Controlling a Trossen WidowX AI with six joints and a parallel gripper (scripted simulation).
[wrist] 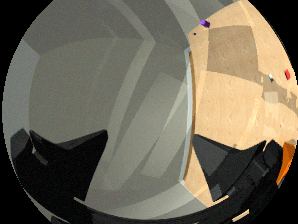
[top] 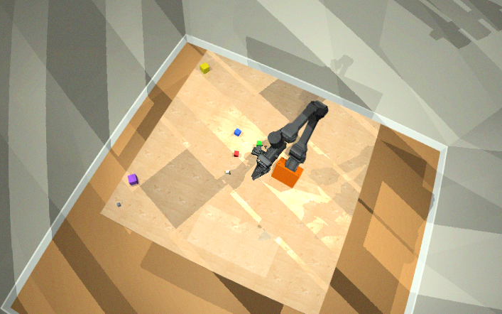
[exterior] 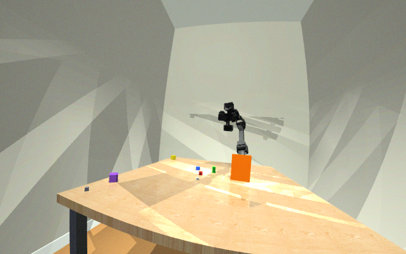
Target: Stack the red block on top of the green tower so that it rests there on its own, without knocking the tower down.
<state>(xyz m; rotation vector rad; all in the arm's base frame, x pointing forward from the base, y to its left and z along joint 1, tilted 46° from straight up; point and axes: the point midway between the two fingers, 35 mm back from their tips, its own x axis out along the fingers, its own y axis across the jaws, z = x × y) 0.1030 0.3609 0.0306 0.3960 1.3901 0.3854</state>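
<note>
Now: gripper tip 20 cm short of the red block, 23 cm to the left of it and 42 cm above it. Also, from my gripper tip: blue block 28 cm ahead, 35 cm to the right, 42 cm below; purple block 61 cm ahead, 23 cm to the left, 41 cm below; small white block 19 cm ahead, 11 cm to the right, 43 cm below.
</note>
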